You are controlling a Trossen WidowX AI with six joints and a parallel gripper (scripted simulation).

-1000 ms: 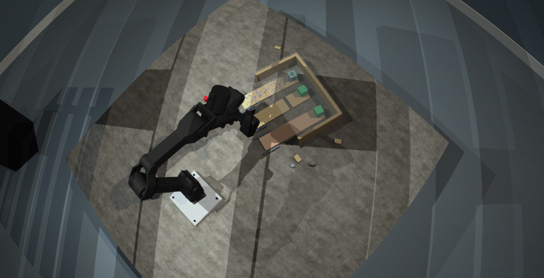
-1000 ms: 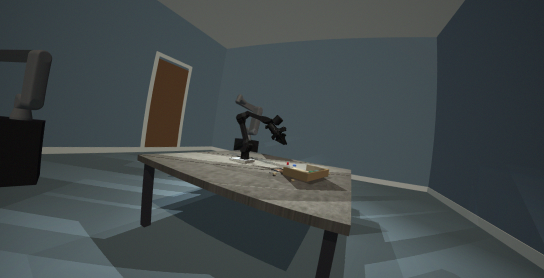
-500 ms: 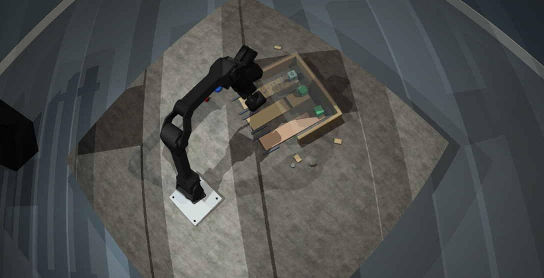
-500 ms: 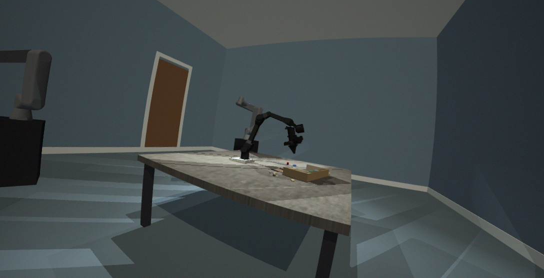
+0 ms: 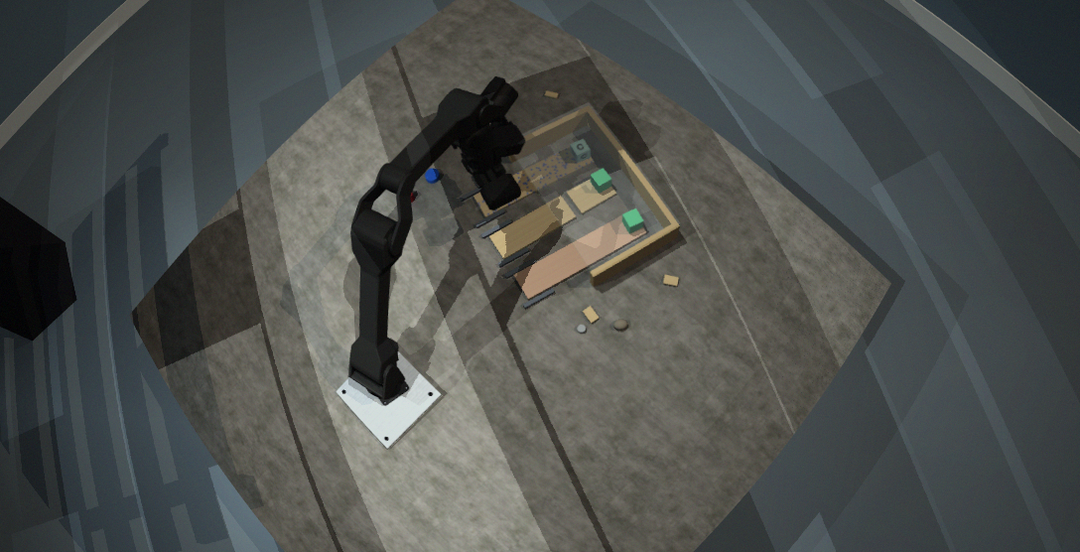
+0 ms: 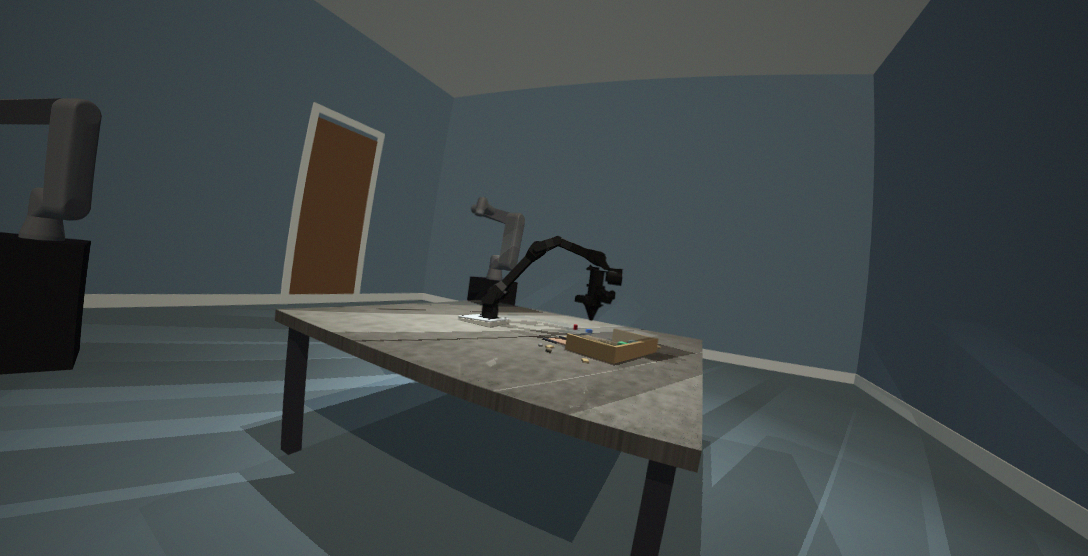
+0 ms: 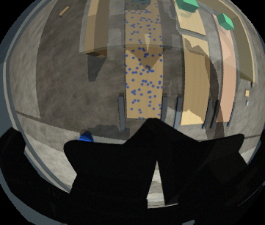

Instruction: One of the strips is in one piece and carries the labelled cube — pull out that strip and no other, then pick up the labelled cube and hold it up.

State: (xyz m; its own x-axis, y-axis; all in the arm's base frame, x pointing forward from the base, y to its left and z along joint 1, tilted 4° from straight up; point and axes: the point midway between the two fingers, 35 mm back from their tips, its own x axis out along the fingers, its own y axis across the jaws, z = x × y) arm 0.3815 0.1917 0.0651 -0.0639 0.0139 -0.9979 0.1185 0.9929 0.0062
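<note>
My gripper tip is 130 mm past the small red thing, 120 mm to the right of it and 60 mm above it. Round my gripper tip: brown disc (350 mm to the right, 70 mm below, 40 mm ahead); blue disc (130 mm to the left, 70 mm below, 70 mm behind).
</note>
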